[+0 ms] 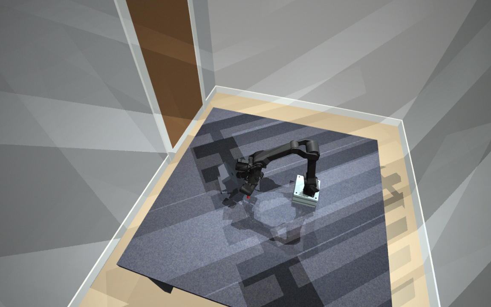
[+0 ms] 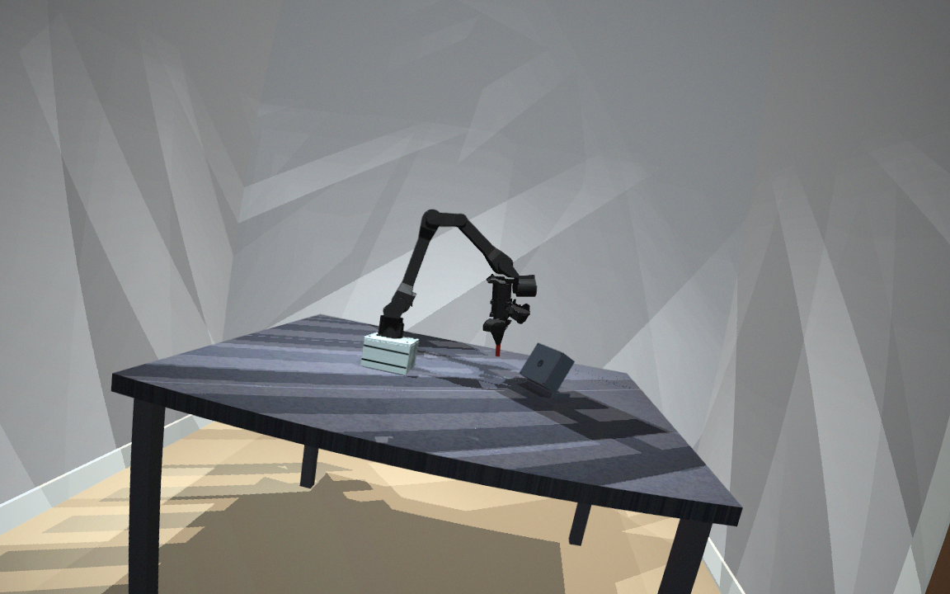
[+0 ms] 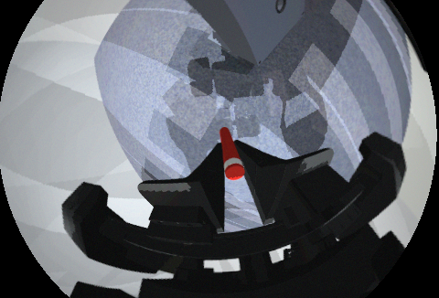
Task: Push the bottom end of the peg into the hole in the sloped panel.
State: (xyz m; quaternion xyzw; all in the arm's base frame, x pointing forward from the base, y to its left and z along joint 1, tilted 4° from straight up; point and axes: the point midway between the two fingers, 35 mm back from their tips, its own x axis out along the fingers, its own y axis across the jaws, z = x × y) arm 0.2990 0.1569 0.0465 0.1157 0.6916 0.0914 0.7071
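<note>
The grey sloped panel is 170 mm ahead of my gripper tip, 70 mm to the right of it and 30 mm below it. Round my gripper tip: red round peg: 20 mm above.
</note>
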